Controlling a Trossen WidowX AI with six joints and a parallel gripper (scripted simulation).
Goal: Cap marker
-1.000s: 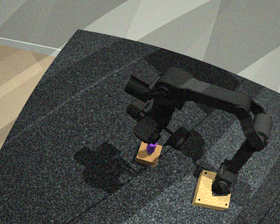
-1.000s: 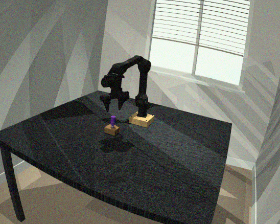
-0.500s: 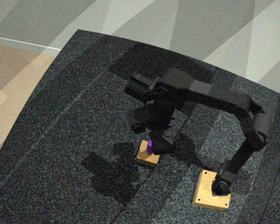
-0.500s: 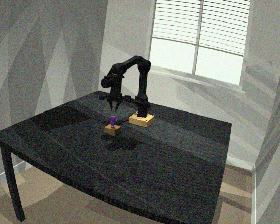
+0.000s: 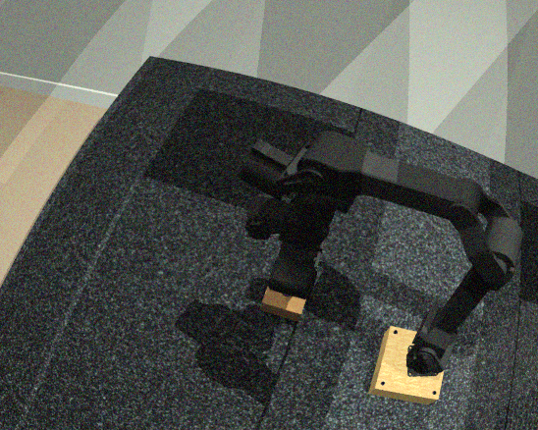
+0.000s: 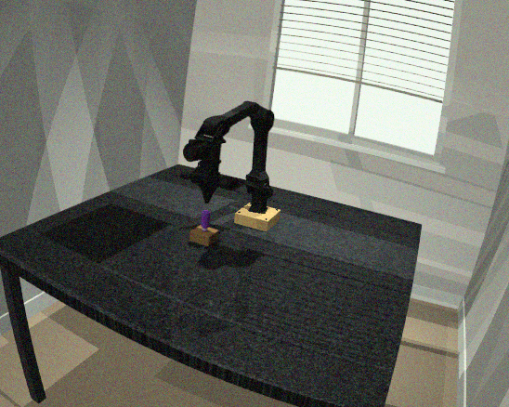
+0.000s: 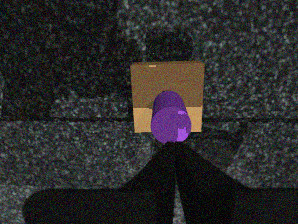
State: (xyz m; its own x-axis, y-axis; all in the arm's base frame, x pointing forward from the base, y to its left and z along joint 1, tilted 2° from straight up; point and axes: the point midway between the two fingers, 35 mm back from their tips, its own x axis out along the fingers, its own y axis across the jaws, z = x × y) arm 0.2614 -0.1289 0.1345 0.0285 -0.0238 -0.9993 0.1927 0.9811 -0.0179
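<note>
Now: the purple cap 60 mm below my gripper tip.
</note>
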